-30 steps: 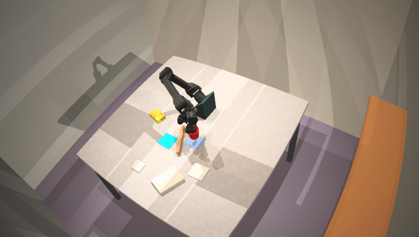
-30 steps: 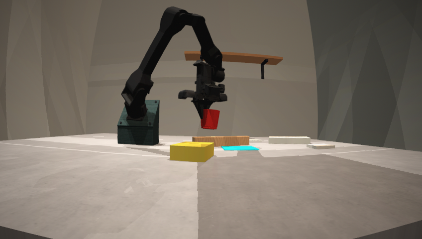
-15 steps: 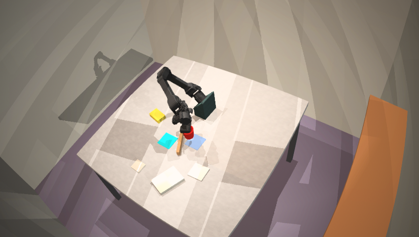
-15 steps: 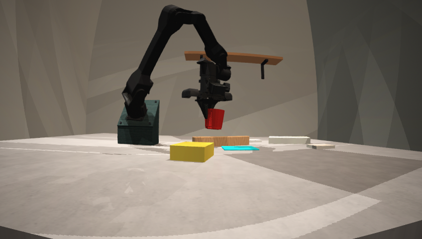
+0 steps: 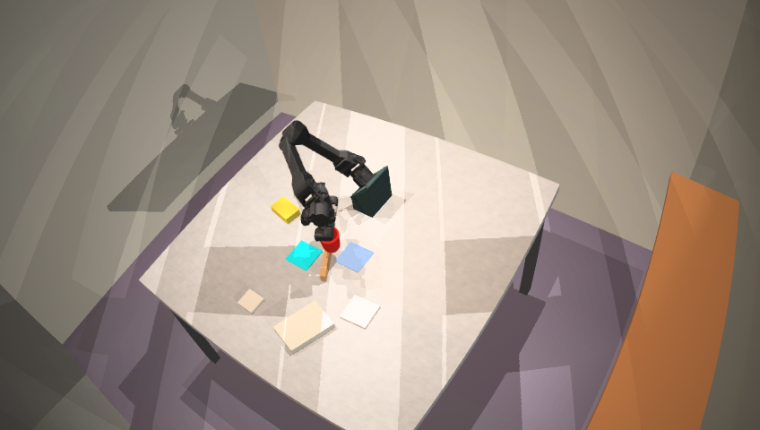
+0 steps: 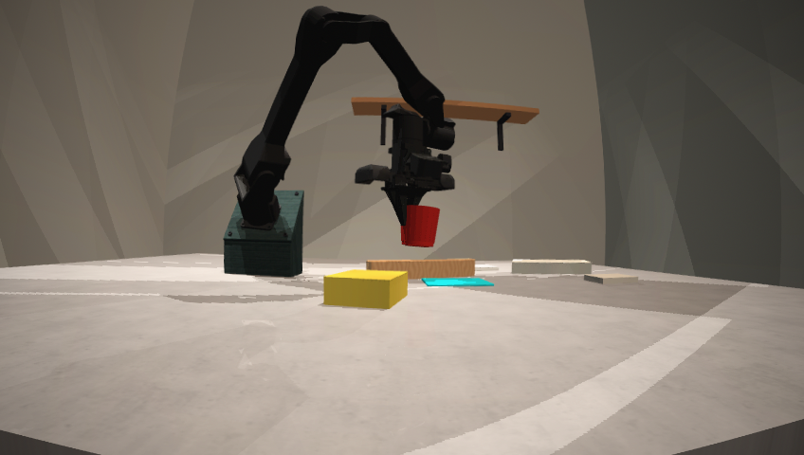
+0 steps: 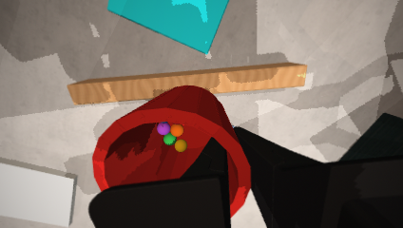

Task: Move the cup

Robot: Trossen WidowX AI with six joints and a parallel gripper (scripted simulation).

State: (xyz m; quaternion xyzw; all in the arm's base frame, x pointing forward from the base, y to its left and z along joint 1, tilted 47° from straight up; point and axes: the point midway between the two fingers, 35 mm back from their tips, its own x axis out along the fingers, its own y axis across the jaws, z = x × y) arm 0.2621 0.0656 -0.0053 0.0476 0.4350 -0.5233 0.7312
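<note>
Now: the green marble 40 mm to the left of my gripper tip, 30 mm ahead of it and 20 mm below it. From my gripper tip the other things lie so: red cup: 20 mm to the left, 20 mm ahead; light blue pad: 100 mm below, 80 mm to the left, 20 mm behind; wooden bar: 90 mm below, 40 mm ahead.
</note>
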